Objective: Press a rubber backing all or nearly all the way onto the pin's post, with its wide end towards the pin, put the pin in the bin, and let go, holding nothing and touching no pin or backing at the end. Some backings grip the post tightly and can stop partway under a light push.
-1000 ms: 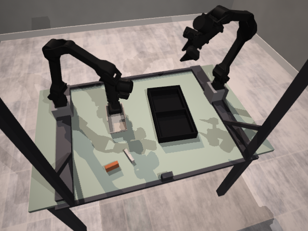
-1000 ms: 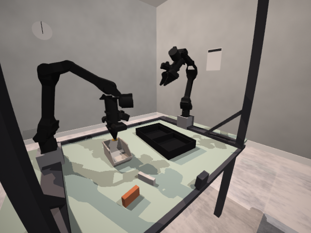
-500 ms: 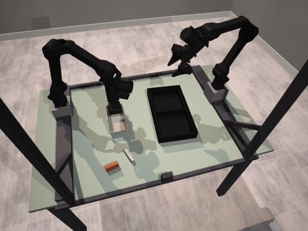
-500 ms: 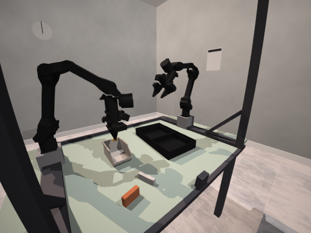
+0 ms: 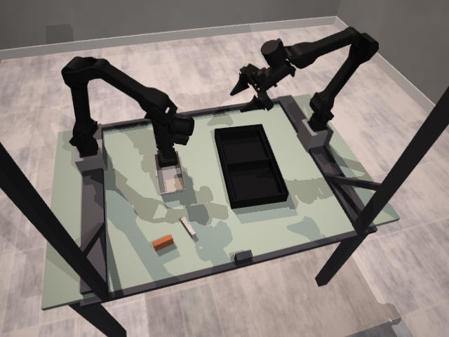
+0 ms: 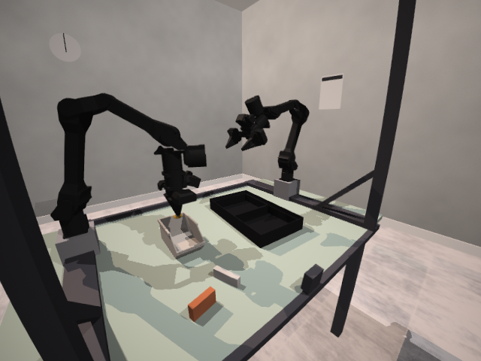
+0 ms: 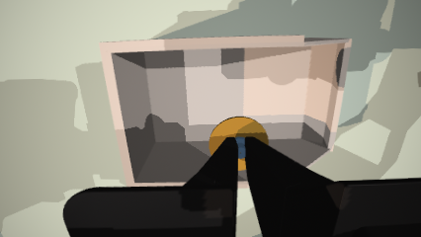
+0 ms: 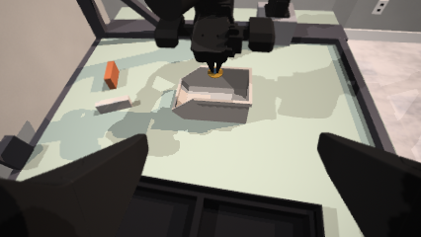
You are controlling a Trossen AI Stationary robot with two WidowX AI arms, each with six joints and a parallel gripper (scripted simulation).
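The bin lies 10 mm behind my left hand and 100 mm below it. From my left hand the other things lie so: black two-compartment tray (20 mm ahead, 310 mm to the right, 120 mm below); then orange block (280 mm behind, 40 mm to the left, 120 mm below); then pin (40 mm below).
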